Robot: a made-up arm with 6 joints. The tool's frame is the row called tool.
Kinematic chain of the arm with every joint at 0, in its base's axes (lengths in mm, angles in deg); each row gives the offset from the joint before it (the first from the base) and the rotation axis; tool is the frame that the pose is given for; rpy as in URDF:
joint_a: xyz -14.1 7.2 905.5 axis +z
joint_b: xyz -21.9 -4 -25.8 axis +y
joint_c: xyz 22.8 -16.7 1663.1 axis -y
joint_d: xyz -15.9 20.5 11 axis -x
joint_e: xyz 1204 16.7 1.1 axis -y
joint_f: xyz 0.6 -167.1 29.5 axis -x
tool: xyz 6.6 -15.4 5.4 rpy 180 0 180
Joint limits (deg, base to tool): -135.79..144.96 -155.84..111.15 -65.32..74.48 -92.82..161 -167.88..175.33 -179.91..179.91
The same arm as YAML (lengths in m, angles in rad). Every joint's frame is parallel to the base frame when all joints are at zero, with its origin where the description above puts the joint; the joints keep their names.
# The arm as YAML. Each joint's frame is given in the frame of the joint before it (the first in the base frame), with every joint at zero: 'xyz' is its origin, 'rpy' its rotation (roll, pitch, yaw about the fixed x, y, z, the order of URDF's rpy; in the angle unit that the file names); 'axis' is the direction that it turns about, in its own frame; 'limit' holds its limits. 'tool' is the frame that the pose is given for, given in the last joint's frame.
units:
  length: m
  angle: rad
joints:
  - name: joint_a
    type: revolute
    origin:
      xyz: [-0.0141, 0.0072, 0.9055]
      rpy: [0.0, 0.0, 0.0]
    axis: [0.0, 0.0, 1.0]
    limit:
      lower: -2.37
      upper: 2.53
  - name: joint_b
    type: revolute
    origin:
      xyz: [-0.0219, -0.004, -0.0258]
      rpy: [0.0, 0.0, 0.0]
    axis: [0.0, 1.0, 0.0]
    limit:
      lower: -2.7199
      upper: 1.9399
  - name: joint_c
    type: revolute
    origin:
      xyz: [0.0228, -0.0167, 1.6631]
      rpy: [0.0, 0.0, 0.0]
    axis: [0.0, -1.0, 0.0]
    limit:
      lower: -1.14
      upper: 1.2999
  - name: joint_d
    type: revolute
    origin:
      xyz: [-0.0159, 0.0205, 0.011]
      rpy: [0.0, 0.0, 0.0]
    axis: [-1.0, 0.0, 0.0]
    limit:
      lower: -1.62
      upper: 2.81
  - name: joint_e
    type: revolute
    origin:
      xyz: [1.204, 0.0167, 0.0011]
      rpy: [0.0, 0.0, 0.0]
    axis: [0.0, -1.0, 0.0]
    limit:
      lower: -2.9301
      upper: 3.0601
  - name: joint_f
    type: revolute
    origin:
      xyz: [0.0006, -0.1671, 0.0295]
      rpy: [0.0, 0.0, 0.0]
    axis: [-1.0, 0.0, 0.0]
    limit:
      lower: -3.14
      upper: 3.14
tool:
  origin:
    xyz: [0.0066, -0.0154, 0.0054]
    rpy: [3.1416, 0.0, 3.1416]

